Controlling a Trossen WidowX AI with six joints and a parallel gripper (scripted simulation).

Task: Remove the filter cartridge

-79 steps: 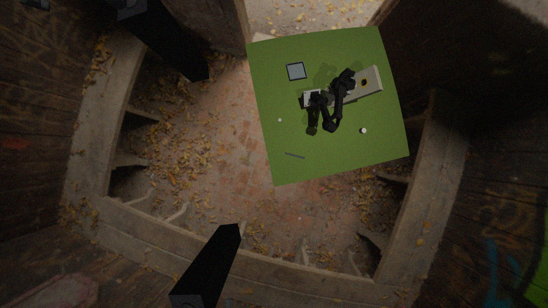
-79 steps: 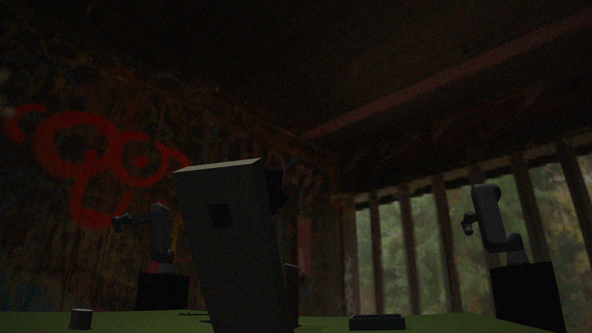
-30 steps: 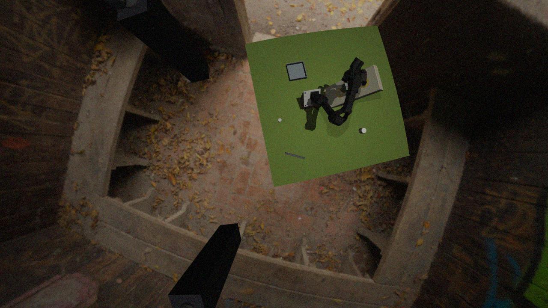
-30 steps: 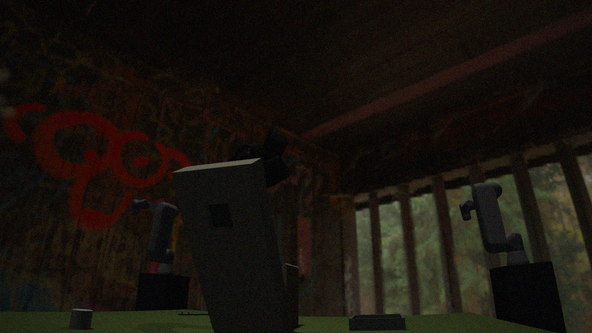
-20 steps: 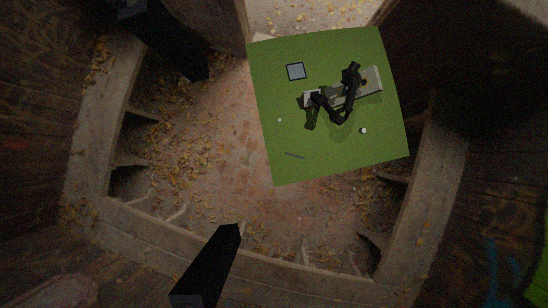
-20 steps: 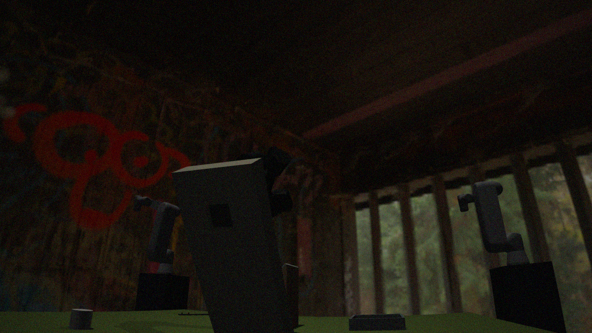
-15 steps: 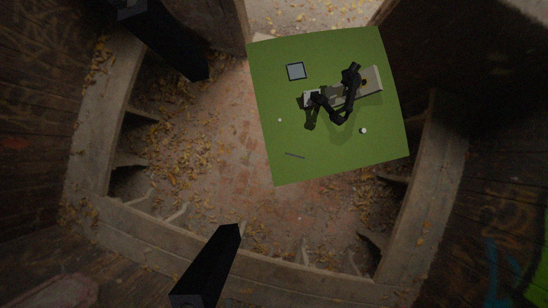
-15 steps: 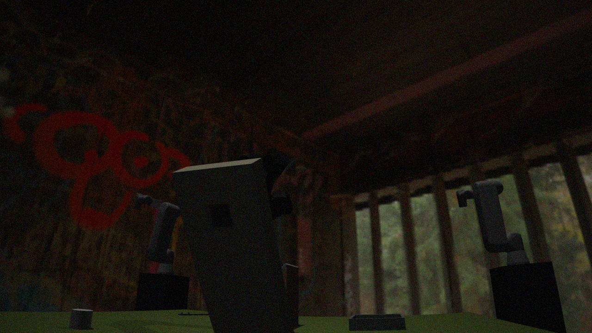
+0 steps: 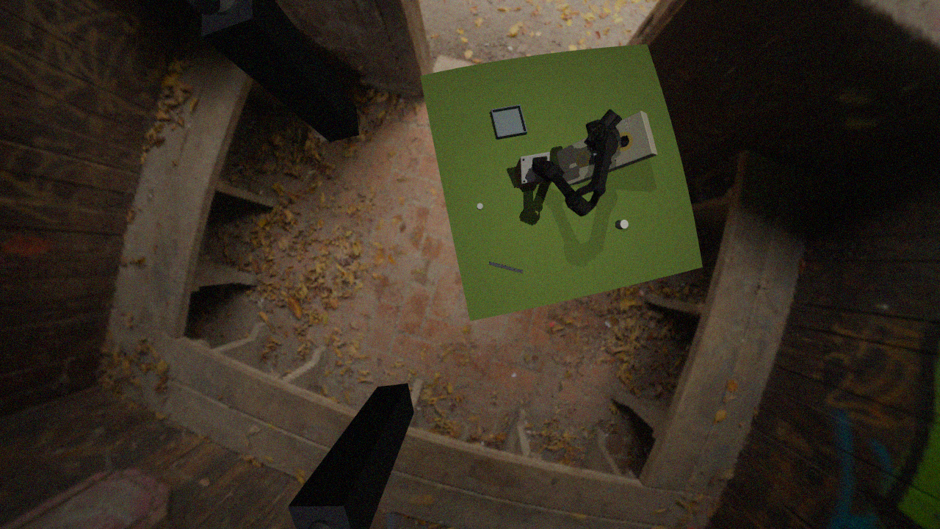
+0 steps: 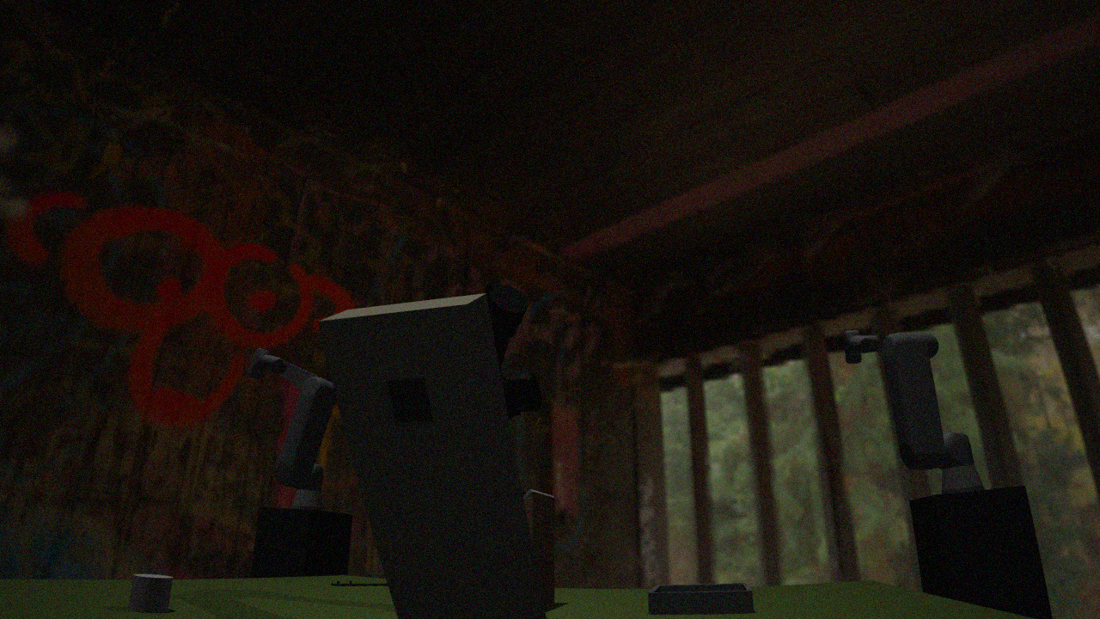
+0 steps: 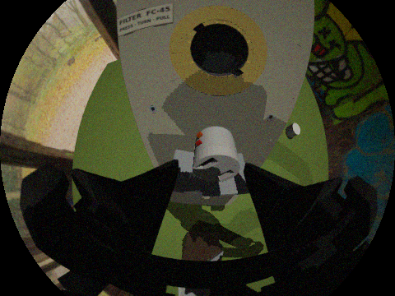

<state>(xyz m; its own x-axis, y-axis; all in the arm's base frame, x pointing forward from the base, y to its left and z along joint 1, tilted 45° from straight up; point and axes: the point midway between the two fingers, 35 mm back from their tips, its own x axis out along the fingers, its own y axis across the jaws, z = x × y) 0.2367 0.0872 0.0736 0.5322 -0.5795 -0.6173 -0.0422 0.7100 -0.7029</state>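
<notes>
My gripper tip is 10 mm short of the round filter cartridge and 10 mm above it. Round my gripper tip: grey tray: 330 mm behind, 270 mm to the left, 220 mm below.
</notes>
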